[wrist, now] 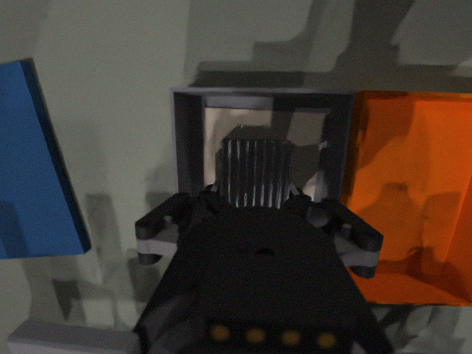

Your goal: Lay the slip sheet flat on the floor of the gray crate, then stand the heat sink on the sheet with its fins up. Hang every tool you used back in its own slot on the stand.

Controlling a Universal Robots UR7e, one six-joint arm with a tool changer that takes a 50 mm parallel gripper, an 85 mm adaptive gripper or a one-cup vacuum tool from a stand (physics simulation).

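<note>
The gray crate [189, 145] is at the middle of the wrist view. The pale beige slip sheet [237, 118] lies in it on the floor, partly in shadow; its near part is hidden. My gripper [256, 194] is shut on the dark ribbed heat sink [255, 170], whose fins face up toward the camera. The heat sink is over the sheet, inside the crate's outline, nearer the left wall than the right. The gripper body hides its near end and the crate's near wall. Whether its underside touches the sheet cannot be told.
An orange crate [450, 145] stands directly against the gray crate's right side. A blue slab-like object [37, 165] lies to the left, cut off by the view's edge. A gray bar [75, 341] shows at the bottom left. Shadows fall across the table and crates.
</note>
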